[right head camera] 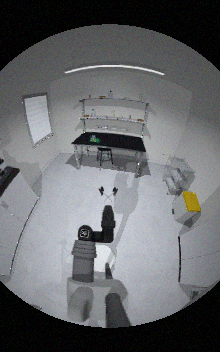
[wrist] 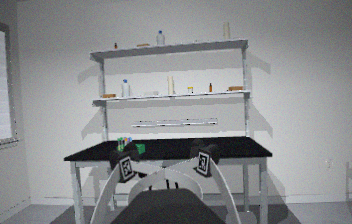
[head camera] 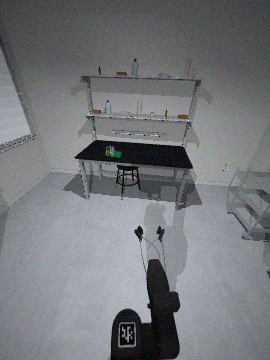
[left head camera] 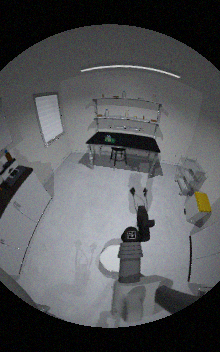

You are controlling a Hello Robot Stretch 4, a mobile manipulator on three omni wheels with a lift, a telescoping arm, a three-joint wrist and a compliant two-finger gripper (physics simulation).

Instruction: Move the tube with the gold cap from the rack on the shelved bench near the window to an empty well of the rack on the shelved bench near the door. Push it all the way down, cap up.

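Places are measured from the robot's base along level axes (x up, y right, z ahead), in metres.
Pixels of known places: gripper, fingertip midpoint: (right head camera: 107,186) (wrist: 165,152) (head camera: 148,226) (left head camera: 138,187); robot's base at its link origin: (right head camera: 99,257) (left head camera: 114,257).
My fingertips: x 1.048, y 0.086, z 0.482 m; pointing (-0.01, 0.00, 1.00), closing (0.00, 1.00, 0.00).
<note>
For each thing: its middle in the pictures, then the offset to it from my fingertips. Level surfaces: height alone.
- shelved bench at its surface level: dx -0.313 m
- green rack at the middle of its body: (wrist: 131,149) (head camera: 113,153) (left head camera: 109,139) (right head camera: 94,139) dx -0.285, dy -0.287, dz +1.447 m
- black stool at the middle of its body: (head camera: 127,178) (right head camera: 104,155) (left head camera: 117,155) dx -0.796, dy -0.092, dz +1.635 m
- yellow-topped box at the middle of its body: (right head camera: 184,206) (left head camera: 196,206) dx -0.850, dy +1.520, dz +0.181 m
A shelved bench (head camera: 165,156) (left head camera: 145,143) (right head camera: 131,142) (wrist: 225,149) with a black top stands ahead, beside the window. A green rack (head camera: 116,154) (left head camera: 111,141) (right head camera: 95,140) (wrist: 140,148) with several coloured tubes stands on the left part of its top. The caps are too small to tell which is gold. My gripper (head camera: 150,232) (left head camera: 139,191) (right head camera: 108,190) (wrist: 165,152) is open and empty, with its fingers well apart, in the air in front of the bench and away from the rack. The left finger partly overlaps the rack in the wrist view. The bench near the door does not show.
A black stool (head camera: 128,176) (left head camera: 119,154) (right head camera: 104,155) stands at the bench's front. Bottles and boxes stand on the two shelves. A cart (head camera: 248,235) stands at the right, with a yellow-topped box (left head camera: 202,202) (right head camera: 192,201) nearer. A dark-topped counter (left head camera: 19,186) is at the left.
</note>
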